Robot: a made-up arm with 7 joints. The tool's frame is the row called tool. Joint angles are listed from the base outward.
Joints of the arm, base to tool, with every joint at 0 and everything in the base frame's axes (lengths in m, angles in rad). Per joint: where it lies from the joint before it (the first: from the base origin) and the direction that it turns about. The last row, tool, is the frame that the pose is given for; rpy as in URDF.
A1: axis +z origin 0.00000 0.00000 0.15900
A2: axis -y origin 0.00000 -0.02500 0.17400
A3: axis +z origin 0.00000 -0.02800 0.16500
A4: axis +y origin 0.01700 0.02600 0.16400
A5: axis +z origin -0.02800 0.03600 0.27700
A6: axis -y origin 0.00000 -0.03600 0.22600
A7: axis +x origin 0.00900 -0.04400 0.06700
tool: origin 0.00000 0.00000 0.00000 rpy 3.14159 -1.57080 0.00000
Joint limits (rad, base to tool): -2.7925..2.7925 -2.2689..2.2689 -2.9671..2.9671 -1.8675..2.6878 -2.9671..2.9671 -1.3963..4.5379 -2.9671..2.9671
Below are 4 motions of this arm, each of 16 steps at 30 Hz.
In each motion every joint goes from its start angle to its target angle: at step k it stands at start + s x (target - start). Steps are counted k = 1, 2, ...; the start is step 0. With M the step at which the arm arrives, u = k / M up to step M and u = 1 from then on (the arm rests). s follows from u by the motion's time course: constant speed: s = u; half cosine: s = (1 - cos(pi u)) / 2; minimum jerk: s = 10 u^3 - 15 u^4 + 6 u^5.
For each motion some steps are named. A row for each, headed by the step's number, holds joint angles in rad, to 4 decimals.
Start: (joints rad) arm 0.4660 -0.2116 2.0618 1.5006 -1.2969 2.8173 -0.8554
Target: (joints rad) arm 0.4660 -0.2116 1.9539 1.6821 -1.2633 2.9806 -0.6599
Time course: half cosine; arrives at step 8
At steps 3, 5, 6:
3: 0.4660 -0.2116 2.0285 1.5566 -1.2865 2.8677 -0.7951
5: 0.4660 -0.2116 1.9872 1.6261 -1.2737 2.9302 -0.7202
6: 0.4660 -0.2116 1.9697 1.6555 -1.2682 2.9567 -0.6885

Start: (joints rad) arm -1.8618 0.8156 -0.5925 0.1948 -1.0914 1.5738 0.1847
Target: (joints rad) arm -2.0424 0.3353 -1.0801 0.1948 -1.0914 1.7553 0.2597
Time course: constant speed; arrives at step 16
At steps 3, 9, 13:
3: -1.8957 0.7255 -0.6839 0.1948 -1.0914 1.6078 0.1988
9: -1.9634 0.5454 -0.8668 0.1948 -1.0914 1.6759 0.2269
13: -2.0085 0.4254 -0.9887 0.1948 -1.0914 1.7213 0.2456

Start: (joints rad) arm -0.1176 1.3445 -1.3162 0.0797 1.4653 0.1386 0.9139
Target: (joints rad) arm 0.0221 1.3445 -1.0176 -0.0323 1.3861 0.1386 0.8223
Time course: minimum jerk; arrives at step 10
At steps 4, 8, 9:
4: -0.0733 1.3445 -1.2214 0.0441 1.4402 0.1386 0.8848
8: 0.0140 1.3445 -1.0349 -0.0258 1.3907 0.1386 0.8276
9: 0.0209 1.3445 -1.0202 -0.0313 1.3868 0.1386 0.8231

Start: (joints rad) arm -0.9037 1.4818 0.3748 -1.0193 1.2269 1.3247 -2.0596
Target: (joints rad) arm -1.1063 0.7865 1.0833 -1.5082 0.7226 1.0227 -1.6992
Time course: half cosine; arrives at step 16
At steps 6, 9, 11, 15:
6: -0.9662 1.2672 0.5935 -1.1702 1.0712 1.2315 -1.9484
9: -1.0248 1.0663 0.7982 -1.3114 0.9256 1.1442 -1.8442
11: -1.0613 0.9410 0.9259 -1.3996 0.8347 1.0898 -1.7793
15: -1.1044 0.7932 1.0765 -1.5035 0.7274 1.0256 -1.7027

